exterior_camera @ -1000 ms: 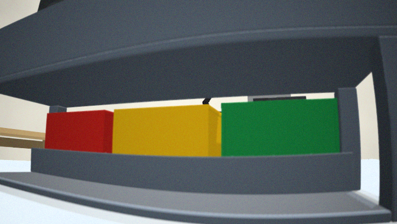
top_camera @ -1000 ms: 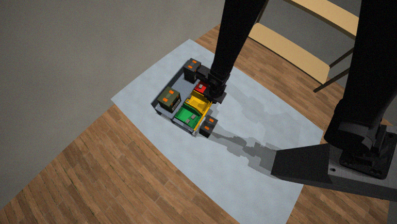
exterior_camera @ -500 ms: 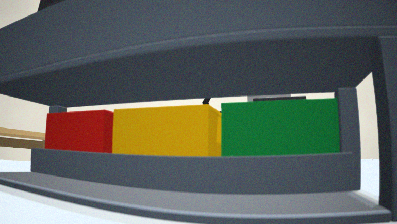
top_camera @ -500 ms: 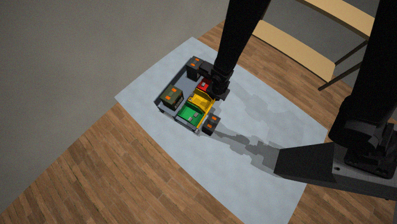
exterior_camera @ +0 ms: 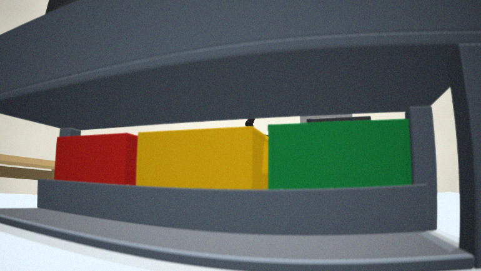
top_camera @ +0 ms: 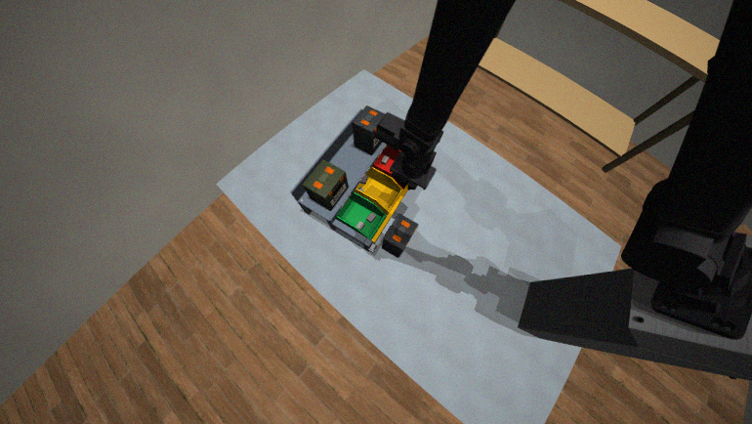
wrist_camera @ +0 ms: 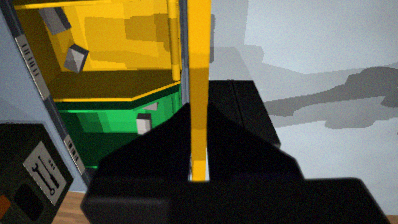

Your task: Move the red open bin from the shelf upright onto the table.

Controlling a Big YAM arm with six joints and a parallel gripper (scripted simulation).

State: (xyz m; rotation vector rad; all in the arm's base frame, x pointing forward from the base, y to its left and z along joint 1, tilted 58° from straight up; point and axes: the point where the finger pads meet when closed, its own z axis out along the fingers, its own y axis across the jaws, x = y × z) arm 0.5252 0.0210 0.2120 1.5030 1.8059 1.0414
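My hand is 10 mm above the thin yellow rod. From my hand the other things lie so: green bin (60 mm ahead, 140 mm to the left, 130 mm below); then yellow bin (100 mm ahead, 40 mm to the left, 130 mm below); then red open bin (140 mm ahead, 60 mm to the right, 130 mm below).
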